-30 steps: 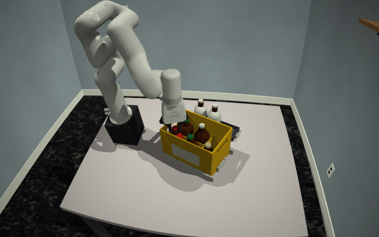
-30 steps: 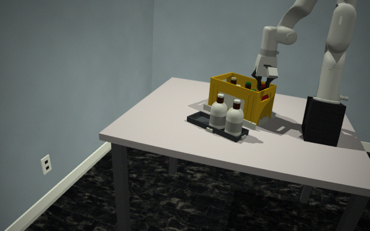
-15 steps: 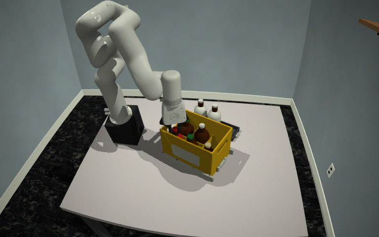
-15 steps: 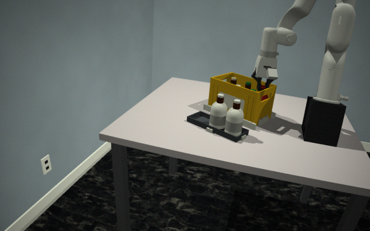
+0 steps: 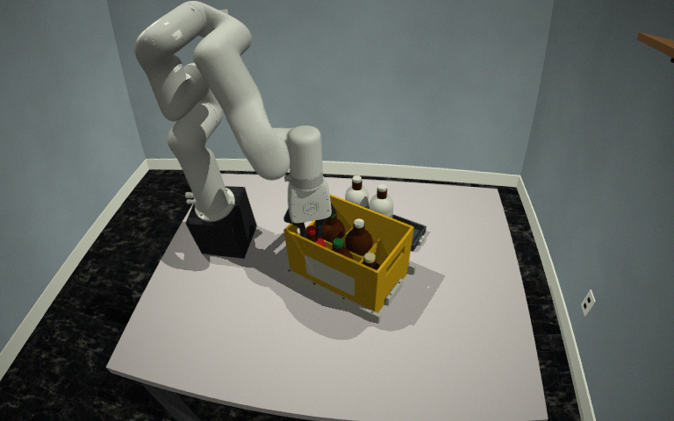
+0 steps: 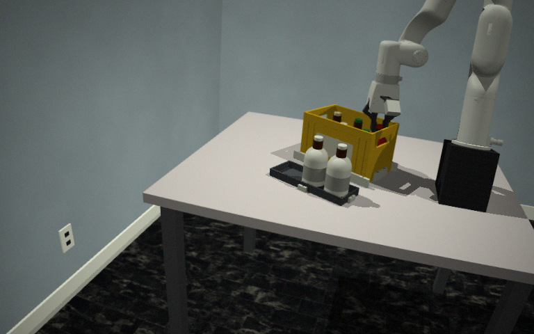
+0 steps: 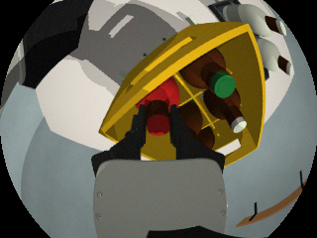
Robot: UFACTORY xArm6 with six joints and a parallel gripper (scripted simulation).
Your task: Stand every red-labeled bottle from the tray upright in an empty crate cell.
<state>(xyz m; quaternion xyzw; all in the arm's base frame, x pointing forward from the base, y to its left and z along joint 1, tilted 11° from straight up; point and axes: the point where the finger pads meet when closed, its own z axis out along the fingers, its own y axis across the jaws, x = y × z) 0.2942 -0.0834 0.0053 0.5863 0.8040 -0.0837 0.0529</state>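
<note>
The red-labeled bottle is 70 mm below my hand. From my hand the other things lie so: crate (100 mm ahead, 10 mm to the right, 80 mm below).
</note>
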